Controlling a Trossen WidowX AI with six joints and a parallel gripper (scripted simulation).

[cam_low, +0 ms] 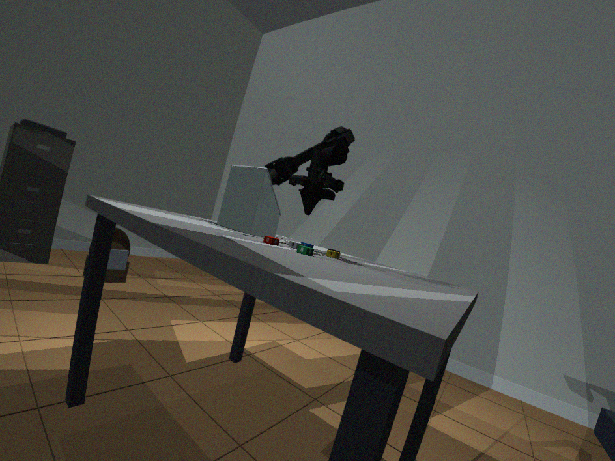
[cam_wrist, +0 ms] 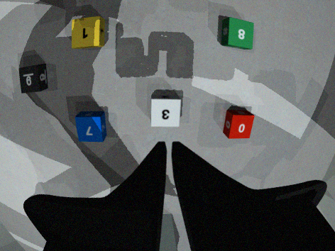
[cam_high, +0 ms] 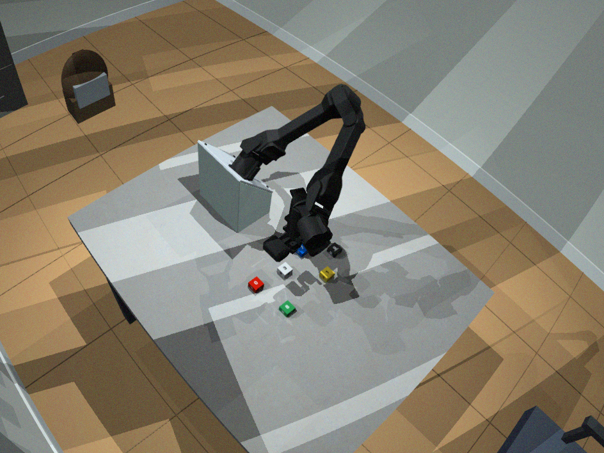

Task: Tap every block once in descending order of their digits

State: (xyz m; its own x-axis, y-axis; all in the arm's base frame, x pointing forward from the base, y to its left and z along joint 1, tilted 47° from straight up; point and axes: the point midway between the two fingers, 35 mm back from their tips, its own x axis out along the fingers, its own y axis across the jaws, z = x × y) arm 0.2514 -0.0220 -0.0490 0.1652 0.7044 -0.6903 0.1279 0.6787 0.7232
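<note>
Now: the white block 10 mm behind my gripper tip, 10 mm to the right of it and 100 mm below it. Also, from my gripper tip: red block: 40 mm behind, 100 mm to the right, 100 mm below; then blue block: 20 mm behind, 90 mm to the left, 100 mm below; then yellow block: 90 mm ahead, 70 mm to the left, 100 mm below.
</note>
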